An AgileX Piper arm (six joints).
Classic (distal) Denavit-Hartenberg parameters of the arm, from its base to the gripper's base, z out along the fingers. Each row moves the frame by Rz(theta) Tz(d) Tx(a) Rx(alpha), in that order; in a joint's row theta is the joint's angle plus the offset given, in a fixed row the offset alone. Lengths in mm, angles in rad.
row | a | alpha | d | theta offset
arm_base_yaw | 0 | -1.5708 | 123 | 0
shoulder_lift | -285 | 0 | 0 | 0.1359
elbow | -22 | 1.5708 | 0 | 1.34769
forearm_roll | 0 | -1.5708 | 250.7 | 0
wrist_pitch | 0 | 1.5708 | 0 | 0
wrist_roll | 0 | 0 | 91 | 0
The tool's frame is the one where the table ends.
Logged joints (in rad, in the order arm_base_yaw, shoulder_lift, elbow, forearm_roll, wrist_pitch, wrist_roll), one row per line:
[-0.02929 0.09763 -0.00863 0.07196 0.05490 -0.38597]
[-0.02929 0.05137 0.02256 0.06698 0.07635 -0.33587]
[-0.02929 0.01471 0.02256 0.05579 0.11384 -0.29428]
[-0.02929 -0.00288 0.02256 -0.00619 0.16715 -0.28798]
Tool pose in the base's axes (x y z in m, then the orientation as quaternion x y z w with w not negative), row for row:
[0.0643 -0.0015 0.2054 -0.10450 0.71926 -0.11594 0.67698]
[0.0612 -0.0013 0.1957 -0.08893 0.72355 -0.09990 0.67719]
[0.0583 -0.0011 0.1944 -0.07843 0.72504 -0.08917 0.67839]
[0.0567 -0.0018 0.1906 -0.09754 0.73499 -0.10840 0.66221]
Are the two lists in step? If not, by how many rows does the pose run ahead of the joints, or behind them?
They are in step.
